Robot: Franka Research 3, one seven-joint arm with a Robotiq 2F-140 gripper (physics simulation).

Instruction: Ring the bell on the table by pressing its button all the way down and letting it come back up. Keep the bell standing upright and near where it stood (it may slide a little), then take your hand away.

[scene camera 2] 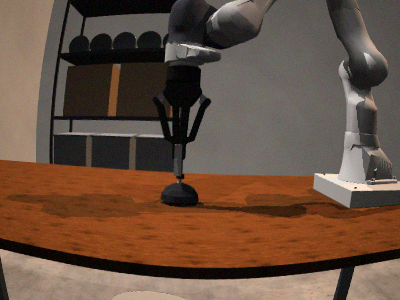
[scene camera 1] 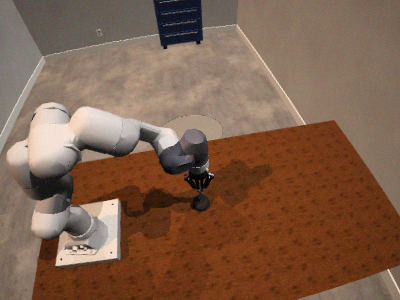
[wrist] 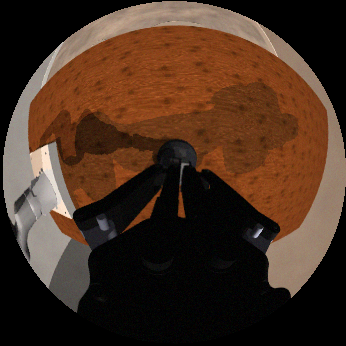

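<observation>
The bell (scene camera 1: 201,203) (scene camera 2: 179,194) (wrist: 176,149) is a dark dome that stands upright on the brown wooden table (scene camera 1: 300,200) (scene camera 2: 100,240) (wrist: 175,60). A thin light stem, its button, shows at the top of the dome in the second scene view. My gripper (scene camera 1: 200,189) (scene camera 2: 179,175) (wrist: 179,157) is shut and empty and points straight down over the bell. Its fingertips are right at the top of the button, a little above the dome. Whether they touch the button is too small to tell. In the wrist view the fingertips hide the button and the near part of the dome.
The arm's white base plate (scene camera 1: 113,250) (scene camera 2: 332,192) (wrist: 61,180) stands on the table on the robot's side. Behind the table are a dark shelf rack (scene camera 2: 59,85) with boxes and round items, and a blue drawer cabinet (scene camera 1: 179,22) by the far wall.
</observation>
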